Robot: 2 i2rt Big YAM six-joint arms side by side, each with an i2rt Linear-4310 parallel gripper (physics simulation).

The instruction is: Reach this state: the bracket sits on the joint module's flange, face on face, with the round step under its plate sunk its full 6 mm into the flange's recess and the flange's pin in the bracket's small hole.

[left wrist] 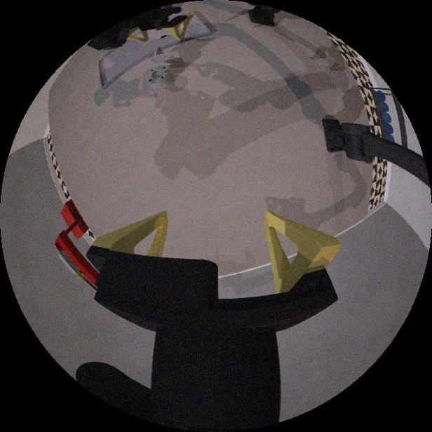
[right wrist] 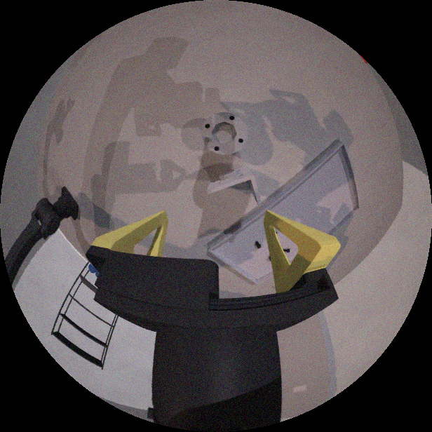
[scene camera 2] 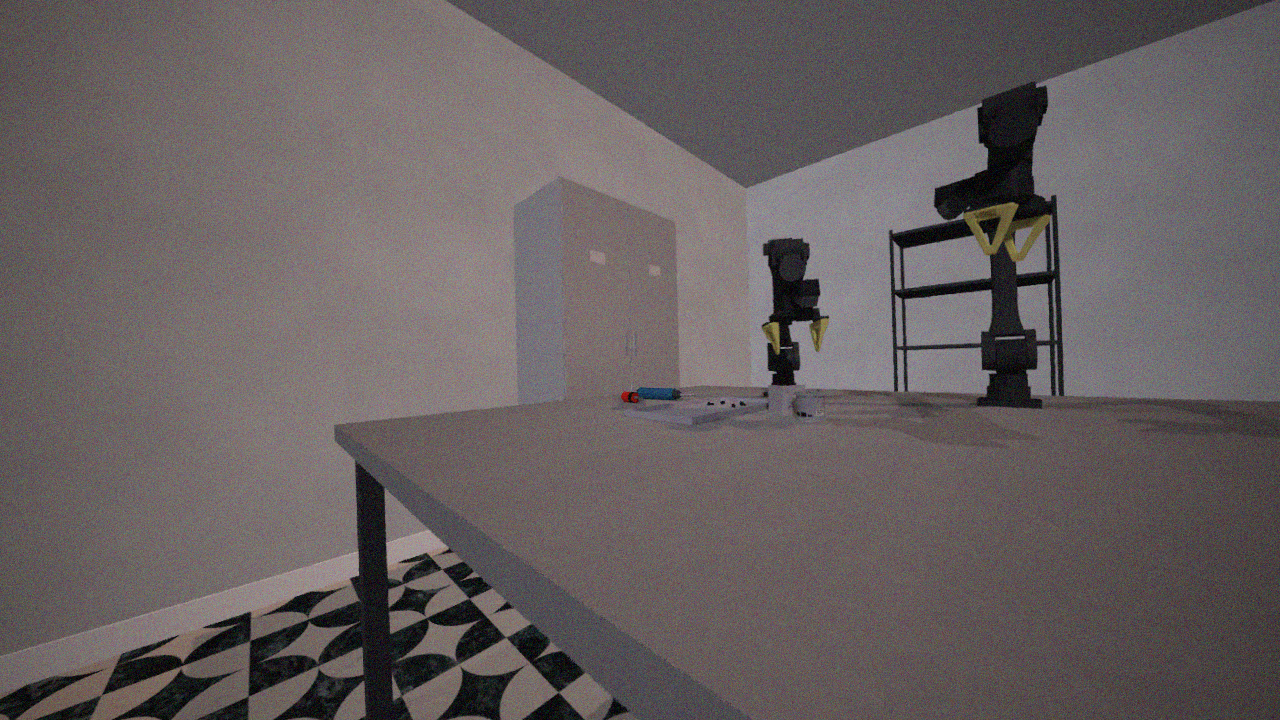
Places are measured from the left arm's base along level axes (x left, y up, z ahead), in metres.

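Pixels of known places: left gripper, fingertip midpoint: [scene camera 2: 1004, 258]; right gripper, fingertip midpoint: [scene camera 2: 797, 353]; left arm's base at its link origin: [scene camera 2: 1008, 405].
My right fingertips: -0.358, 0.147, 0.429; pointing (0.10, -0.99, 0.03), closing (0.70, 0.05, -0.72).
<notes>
Ahead of a thing's pixels: the offset from my right fingertips to its top centre, as dx, dy, dz.
The joint module {+0.052, -0.084, +0.060} [scene camera 2: 810, 407] [left wrist: 159, 75] [right wrist: 236, 131] stands on the table with its flange facing up; dark holes ring the round recess. The pale bracket {-0.024, -0.077, +0.010} [scene camera 2: 780, 399] [right wrist: 231, 182] stands apart, between module and tray; in the left wrist view it is small and unclear. The flange's pin and the bracket's small hole cannot be made out. My right gripper [scene camera 2: 796, 350] [left wrist: 162, 38] [right wrist: 215, 215] is open and empty, above the bracket and module area. My left gripper [scene camera 2: 1006, 256] [left wrist: 215, 216] is open and empty, high above the table, far from both parts.
A shallow tray {-0.216, -0.131, +0.072} [scene camera 2: 693, 417] [left wrist: 122, 57] [right wrist: 300, 200] lies beside the bracket, with small dark screws {-0.252, -0.133, -0.044} [scene camera 2: 726, 402] [right wrist: 258, 244] in it. A blue-handled screwdriver {-0.511, -0.106, -0.069} [scene camera 2: 657, 393] and a red object {-0.538, -0.113, +0.054} [scene camera 2: 630, 396] lie behind the tray. A shelf rack [scene camera 2: 894, 304] and a cabinet [scene camera 2: 617, 295] stand behind the table.
</notes>
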